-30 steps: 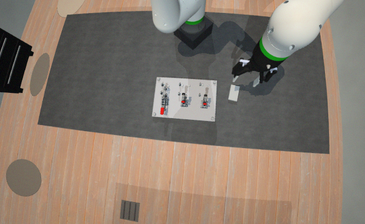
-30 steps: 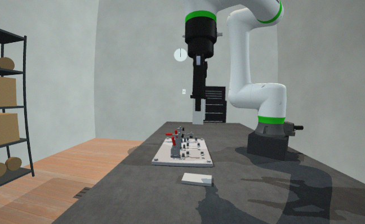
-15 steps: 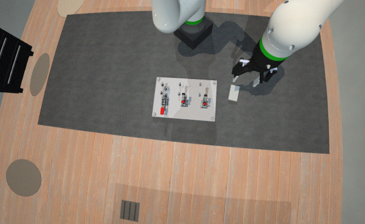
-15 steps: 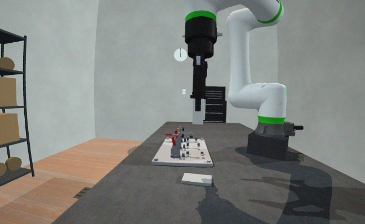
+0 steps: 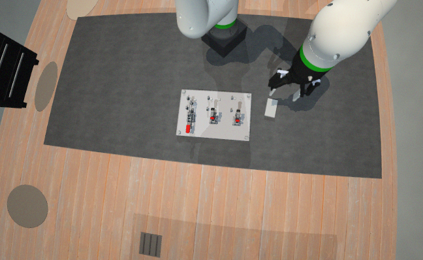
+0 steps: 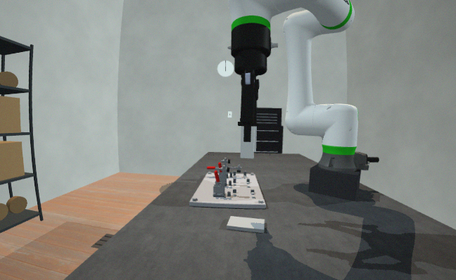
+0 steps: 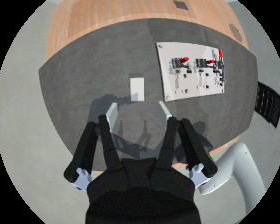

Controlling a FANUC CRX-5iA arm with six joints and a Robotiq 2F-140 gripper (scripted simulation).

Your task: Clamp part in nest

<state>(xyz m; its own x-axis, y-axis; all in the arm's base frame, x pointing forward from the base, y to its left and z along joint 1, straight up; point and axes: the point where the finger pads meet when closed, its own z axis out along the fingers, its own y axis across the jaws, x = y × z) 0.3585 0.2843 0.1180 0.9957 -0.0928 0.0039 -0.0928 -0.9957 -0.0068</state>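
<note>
Now: hand 200 mm above the flat grey block. From my hand the other things lie so: fixture plate 70 mm ahead, 270 mm to the right, 200 mm below.
</note>
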